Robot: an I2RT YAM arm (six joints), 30 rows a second.
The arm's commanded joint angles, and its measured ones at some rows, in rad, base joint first. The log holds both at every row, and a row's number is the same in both.
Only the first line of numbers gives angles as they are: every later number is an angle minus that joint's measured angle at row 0.
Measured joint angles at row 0: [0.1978 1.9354 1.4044 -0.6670 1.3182 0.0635]
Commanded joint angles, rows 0 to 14: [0.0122 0.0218 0.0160 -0.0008 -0.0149 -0.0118]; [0.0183 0.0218 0.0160 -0.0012 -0.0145 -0.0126]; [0.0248 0.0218 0.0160 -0.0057 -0.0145 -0.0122]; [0.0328 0.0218 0.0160 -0.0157 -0.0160 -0.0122]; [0.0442 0.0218 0.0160 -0.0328 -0.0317 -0.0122]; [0.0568 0.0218 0.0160 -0.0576 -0.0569 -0.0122]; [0.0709 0.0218 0.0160 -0.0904 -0.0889 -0.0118]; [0.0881 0.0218 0.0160 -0.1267 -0.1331 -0.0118]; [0.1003 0.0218 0.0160 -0.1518 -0.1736 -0.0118]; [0.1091 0.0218 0.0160 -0.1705 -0.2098 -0.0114]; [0.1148 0.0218 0.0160 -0.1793 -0.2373 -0.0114]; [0.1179 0.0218 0.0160 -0.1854 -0.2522 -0.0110]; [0.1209 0.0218 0.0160 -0.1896 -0.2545 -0.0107]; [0.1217 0.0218 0.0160 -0.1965 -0.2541 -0.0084]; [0.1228 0.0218 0.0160 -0.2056 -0.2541 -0.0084]
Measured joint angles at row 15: [0.1293 0.0202 0.0004 -0.1976 -0.2064 -0.0141]
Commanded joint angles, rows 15 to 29: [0.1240 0.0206 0.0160 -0.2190 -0.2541 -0.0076]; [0.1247 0.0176 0.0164 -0.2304 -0.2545 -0.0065]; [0.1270 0.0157 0.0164 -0.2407 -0.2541 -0.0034]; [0.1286 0.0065 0.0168 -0.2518 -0.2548 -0.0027]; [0.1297 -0.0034 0.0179 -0.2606 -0.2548 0.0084]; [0.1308 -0.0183 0.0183 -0.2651 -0.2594 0.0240]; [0.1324 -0.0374 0.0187 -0.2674 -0.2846 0.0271]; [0.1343 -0.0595 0.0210 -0.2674 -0.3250 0.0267]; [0.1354 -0.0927 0.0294 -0.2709 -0.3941 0.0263]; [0.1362 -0.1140 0.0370 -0.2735 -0.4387 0.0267]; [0.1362 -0.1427 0.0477 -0.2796 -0.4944 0.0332]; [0.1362 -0.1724 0.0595 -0.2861 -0.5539 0.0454]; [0.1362 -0.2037 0.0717 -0.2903 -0.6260 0.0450]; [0.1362 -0.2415 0.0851 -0.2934 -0.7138 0.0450]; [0.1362 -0.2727 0.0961 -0.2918 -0.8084 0.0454]
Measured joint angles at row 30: [0.1312 -0.1507 0.0305 -0.2960 -0.5371 0.0210]
